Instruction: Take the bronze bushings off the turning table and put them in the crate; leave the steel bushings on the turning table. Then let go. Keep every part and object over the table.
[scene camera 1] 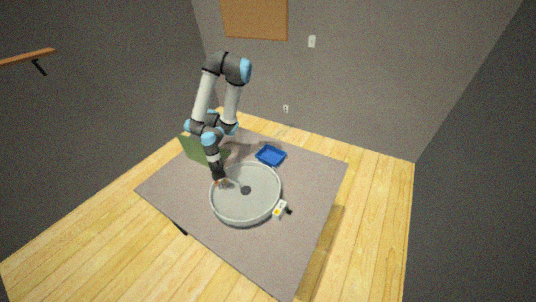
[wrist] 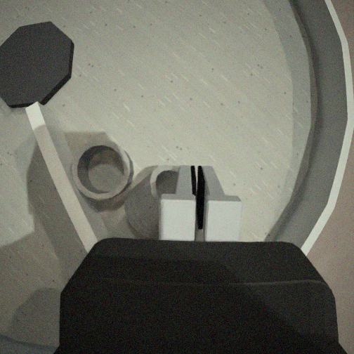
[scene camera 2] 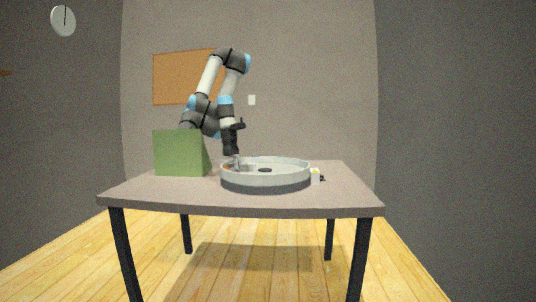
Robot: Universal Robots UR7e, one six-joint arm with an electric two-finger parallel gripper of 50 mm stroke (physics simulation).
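Frame: origin at the arm's base, x ahead, y right, z down, level; metres.
Seen in the pictures: gripper, fingertip midpoint: [scene camera 1: 223, 187] [scene camera 2: 237, 168]; arm's base, link origin: [scene camera 1: 200, 141] [scene camera 2: 183, 140].
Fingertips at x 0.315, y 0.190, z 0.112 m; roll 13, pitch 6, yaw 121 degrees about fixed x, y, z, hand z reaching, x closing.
Observation:
Pixels of each thing's top centre, then the offset from my fingertips to it.
- blue crate, top centre: [scene camera 1: 270, 153] dx +0.115, dy -0.400, dz +0.026 m
- dark hub, top centre: [scene camera 2: 265, 169] [scene camera 1: 245, 189] dx +0.124, dy -0.054, dz +0.015 m
- white box, top centre: [scene camera 2: 314, 170] [scene camera 1: 279, 207] dx +0.357, dy -0.038, dz +0.018 m
My gripper [scene camera 1: 223, 184] [scene camera 2: 237, 167] [wrist: 195, 185] is low inside the left part of the turning table [scene camera 1: 255, 206] [scene camera 2: 270, 181] [wrist: 225, 100]. Its fingers stand nearly together, shut on a bushing hidden by the fingers and gripper body; its metal cannot be told. In the wrist view, a grey steel bushing [wrist: 100, 196] stands upright left of the fingers. Another grey bushing [wrist: 142, 210] looks tilted beside the left finger, which partly covers it. Bronze colour [scene camera 1: 217, 183] [scene camera 2: 226, 167] shows left of the fingertips in the scene views. The blue crate [scene camera 1: 262, 160] is behind the turning table.
A dark hub [scene camera 1: 245, 190] [scene camera 2: 265, 170] [wrist: 37, 65] is at the turning table's centre, with a pale bar [wrist: 62, 180] running outward from near it. A green panel [scene camera 1: 192, 150] [scene camera 2: 177, 152] stands at the left. A white box [scene camera 1: 279, 209] [scene camera 2: 315, 176] is at the right rim.

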